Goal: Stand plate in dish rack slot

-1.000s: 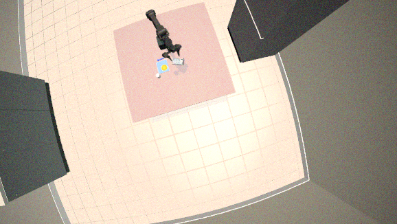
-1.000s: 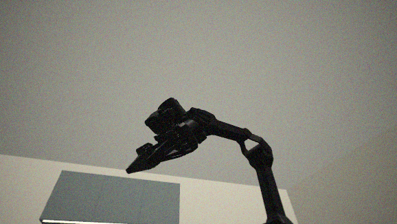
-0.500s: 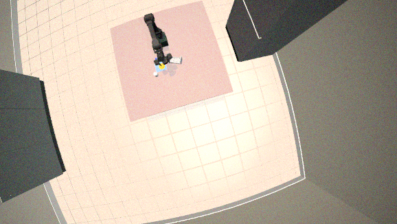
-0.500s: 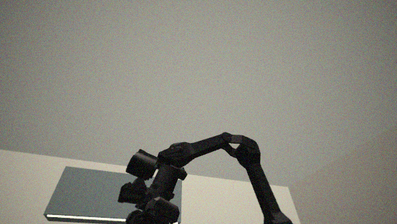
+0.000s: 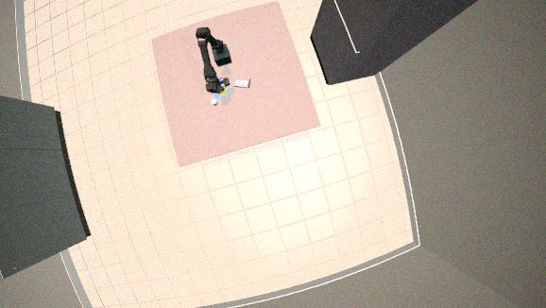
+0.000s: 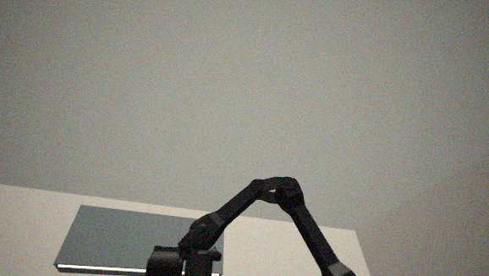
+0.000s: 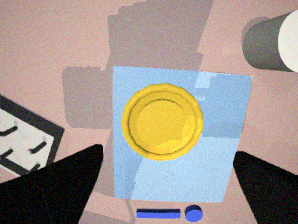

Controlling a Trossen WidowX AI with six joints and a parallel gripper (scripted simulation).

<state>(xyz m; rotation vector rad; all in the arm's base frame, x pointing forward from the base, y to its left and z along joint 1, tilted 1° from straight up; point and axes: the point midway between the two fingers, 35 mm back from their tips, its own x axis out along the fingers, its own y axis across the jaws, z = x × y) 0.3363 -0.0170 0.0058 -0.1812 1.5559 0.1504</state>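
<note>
My gripper tip is now 6 cm above the plate. Round my gripper tip: small white cup (9 cm ahead, 7 cm to the right, 5 cm below); dish rack (6 cm behind, 17 cm to the left, 5 cm below).
</note>
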